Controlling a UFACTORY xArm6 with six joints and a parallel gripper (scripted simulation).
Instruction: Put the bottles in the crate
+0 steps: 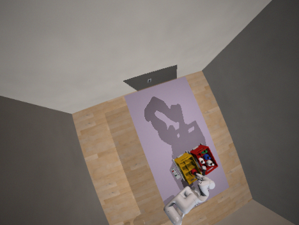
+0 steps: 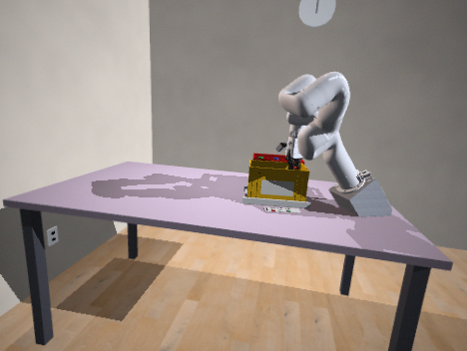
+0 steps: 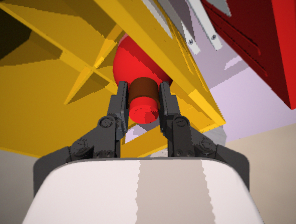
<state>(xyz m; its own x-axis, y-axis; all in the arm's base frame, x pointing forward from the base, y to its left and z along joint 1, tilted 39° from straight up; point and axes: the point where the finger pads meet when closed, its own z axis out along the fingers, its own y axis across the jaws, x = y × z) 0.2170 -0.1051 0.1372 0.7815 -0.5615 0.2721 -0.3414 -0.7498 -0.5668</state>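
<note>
My hand is 6 cm short of the white bottle, 22 cm to the left of it and 7 cm above it. Round my hand: red crate (13 cm ahead, 14 cm to the right, 8 cm below); then blue-label bottle (15 cm ahead, 19 cm to the right, 7 cm below); then yellow crate (6 cm ahead, 7 cm to the left, 8 cm below).
</note>
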